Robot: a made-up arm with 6 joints.
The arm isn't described. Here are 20 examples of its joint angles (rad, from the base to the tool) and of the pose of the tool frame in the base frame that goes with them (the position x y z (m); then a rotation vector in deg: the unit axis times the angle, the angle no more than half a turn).
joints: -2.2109 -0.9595 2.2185 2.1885 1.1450 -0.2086
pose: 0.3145 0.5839 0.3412 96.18 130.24 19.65
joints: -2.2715 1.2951 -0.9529 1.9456 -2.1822 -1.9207
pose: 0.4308 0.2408 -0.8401 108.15 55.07 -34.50
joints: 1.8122 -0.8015 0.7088 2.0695 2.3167 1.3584
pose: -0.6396 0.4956 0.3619 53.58 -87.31 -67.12
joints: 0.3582 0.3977 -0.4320 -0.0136 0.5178 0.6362
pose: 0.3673 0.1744 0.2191 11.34 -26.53 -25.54
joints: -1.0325 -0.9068 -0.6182 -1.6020 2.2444 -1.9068
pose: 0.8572 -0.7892 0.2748 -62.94 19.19 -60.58
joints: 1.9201 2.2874 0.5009 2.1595 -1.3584 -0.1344
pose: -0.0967 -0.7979 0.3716 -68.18 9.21 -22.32
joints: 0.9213 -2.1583 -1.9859 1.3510 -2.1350 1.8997
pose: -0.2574 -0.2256 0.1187 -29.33 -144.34 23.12
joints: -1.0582 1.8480 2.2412 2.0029 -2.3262 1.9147
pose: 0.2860 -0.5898 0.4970 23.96 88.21 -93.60
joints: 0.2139 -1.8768 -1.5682 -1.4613 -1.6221 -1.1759
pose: -0.3850 0.1211 1.2585 -15.69 -130.35 15.28
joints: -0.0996 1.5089 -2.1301 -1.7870 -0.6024 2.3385
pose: 0.0750 -0.1396 0.1043 154.98 -34.76 72.55
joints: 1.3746 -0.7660 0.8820 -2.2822 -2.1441 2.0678
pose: -0.8658 0.2561 0.6270 -92.79 -49.41 18.90
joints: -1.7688 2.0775 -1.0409 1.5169 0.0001 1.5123
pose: 0.4807 -0.1117 -0.2323 -12.19 -69.90 132.77
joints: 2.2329 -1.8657 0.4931 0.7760 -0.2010 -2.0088
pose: -0.2020 -0.4236 0.6947 -0.85 -12.21 -73.62
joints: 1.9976 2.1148 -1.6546 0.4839 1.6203 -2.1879
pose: -0.6304 -0.2183 -0.6443 -35.43 123.53 -6.55
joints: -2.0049 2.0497 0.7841 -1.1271 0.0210 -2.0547
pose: -0.4810 0.3933 -0.2765 -61.73 -107.56 55.78
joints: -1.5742 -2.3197 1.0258 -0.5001 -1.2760 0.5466
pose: 0.1989 0.1459 -0.6401 12.75 -27.83 -149.59
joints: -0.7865 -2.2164 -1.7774 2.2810 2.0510 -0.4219
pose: 0.2915 -0.4383 -0.0772 -47.05 53.49 162.44
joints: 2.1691 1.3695 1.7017 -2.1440 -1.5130 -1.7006
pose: 0.3921 -0.5977 0.1249 16.23 5.04 -4.36
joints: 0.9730 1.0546 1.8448 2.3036 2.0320 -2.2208
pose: -1.0226 -0.2848 0.1257 -51.96 56.07 137.79
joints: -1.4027 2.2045 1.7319 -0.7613 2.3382 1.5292
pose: -0.1158 -0.4587 -0.3045 99.96 -55.70 42.63
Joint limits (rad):
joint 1: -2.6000..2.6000
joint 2: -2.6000..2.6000
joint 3: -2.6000..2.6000
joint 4: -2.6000..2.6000
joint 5: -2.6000..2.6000
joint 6: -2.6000..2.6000
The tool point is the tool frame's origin. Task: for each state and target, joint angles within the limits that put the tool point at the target. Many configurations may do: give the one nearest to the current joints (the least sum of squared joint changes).
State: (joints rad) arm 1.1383 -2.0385 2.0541 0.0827 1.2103 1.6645
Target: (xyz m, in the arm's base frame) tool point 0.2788 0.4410 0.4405
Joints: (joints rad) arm 1.2047 -2.0839 1.9626 0.0884 1.1778 1.6896
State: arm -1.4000 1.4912 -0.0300 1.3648 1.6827 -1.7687
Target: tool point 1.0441 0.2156 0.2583
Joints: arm -1.1982 1.6771 -0.4072 1.1185 1.8458 -0.9124
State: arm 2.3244 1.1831 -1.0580 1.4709 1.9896 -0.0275
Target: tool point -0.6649 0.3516 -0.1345
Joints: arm 2.2091 1.1297 -1.0021 1.5164 1.9601 -0.0439
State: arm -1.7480 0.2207 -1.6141 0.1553 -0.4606 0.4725
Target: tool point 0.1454 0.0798 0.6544
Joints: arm -1.6500 0.0917 -1.6830 -0.1538 -0.3794 0.3896
